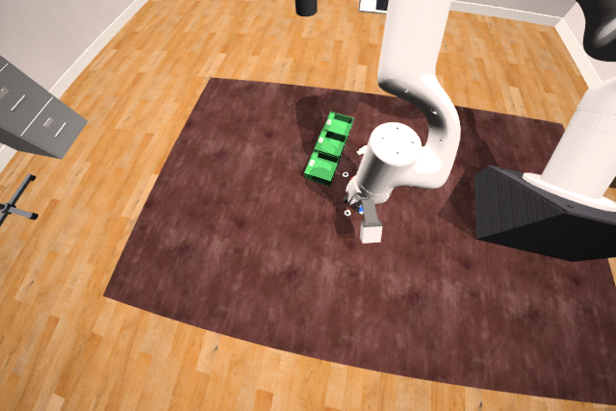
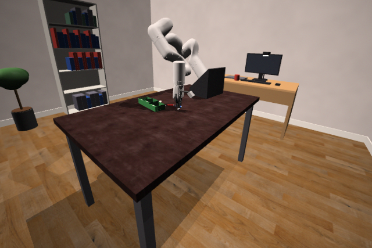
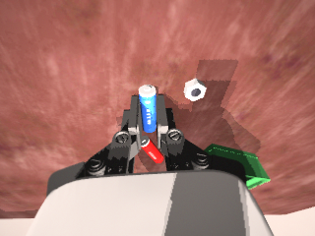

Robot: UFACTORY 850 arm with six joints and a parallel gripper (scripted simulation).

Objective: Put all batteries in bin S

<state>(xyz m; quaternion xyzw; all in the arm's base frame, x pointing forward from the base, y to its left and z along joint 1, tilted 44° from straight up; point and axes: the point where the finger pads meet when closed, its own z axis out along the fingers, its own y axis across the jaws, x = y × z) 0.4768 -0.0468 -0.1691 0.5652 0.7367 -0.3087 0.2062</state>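
Now: hand 2 cm above the blue battery. Round my hand: green bin: 12 cm ahead, 18 cm to the right; white block: 2 cm ahead, 19 cm to the right, 2 cm below; red battery: 2 cm ahead, 7 cm to the right, 2 cm below.
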